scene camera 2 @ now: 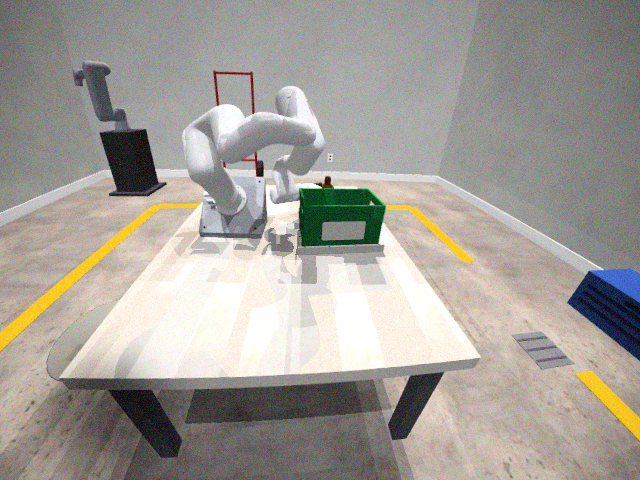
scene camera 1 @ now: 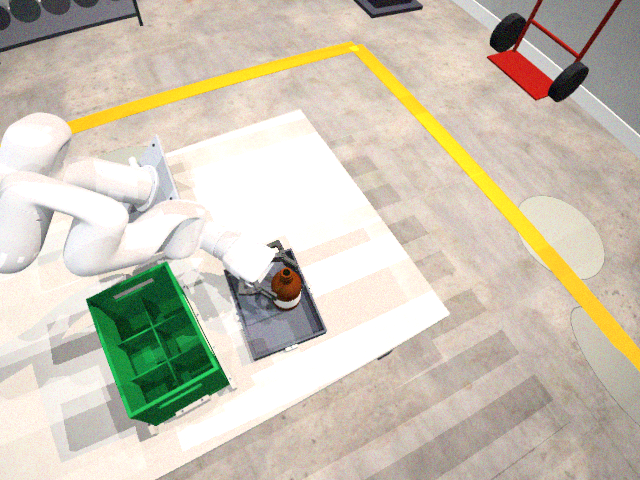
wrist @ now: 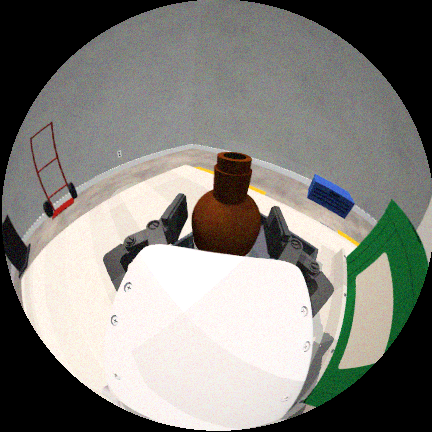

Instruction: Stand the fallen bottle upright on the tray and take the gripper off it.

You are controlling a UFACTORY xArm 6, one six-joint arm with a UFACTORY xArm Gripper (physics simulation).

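Places are measured from the arm's base along level axes (x left, y back, z up), in metres.
Pixels of known places: gripper, fingertip midpoint: [scene camera 1: 287,283] [wrist: 226,210]; arm's base, link origin: [scene camera 2: 230,199] [scene camera 1: 147,188].
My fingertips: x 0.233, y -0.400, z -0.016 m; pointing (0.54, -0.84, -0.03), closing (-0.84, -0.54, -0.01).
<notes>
Ahead of a thing's pixels: the offset from my fingertips to its top centre. "*": to the spot under its first point. Level surfaces: height alone.
The brown bottle @(dx -0.002, dy +0.002, dz +0.056 m) [scene camera 1: 286,287] [scene camera 2: 327,182] [wrist: 226,220] stands upright on the dark grey tray @(* dx -0.031, dy -0.081, dz -0.098 m) [scene camera 1: 289,330], towards the tray's far right side in scene camera 1; its white label shows low on its body there. In scene camera 2 its neck and shoulder show beyond the green crate. My gripper [scene camera 1: 285,281] [wrist: 226,210] is open, low over the tray at the bottle's side, with one finger to each side of it. In the wrist view a gap shows between the bottle and each finger pad. The bottle's lower part is hidden there by the white gripper housing.
A green divided crate @(dx -0.318, dy -0.012, dz +0.072 m) [scene camera 1: 155,326] [scene camera 2: 342,225] [wrist: 370,280] stands beside the tray, on the arm's side. The white table @(dz -0.104 m) [scene camera 1: 268,170] [scene camera 2: 268,330] carries both. A red hand truck [scene camera 1: 522,74], a blue box [scene camera 2: 615,299] [wrist: 330,195] and a second arm on a black pedestal [scene camera 2: 129,160] stand on the floor.
</notes>
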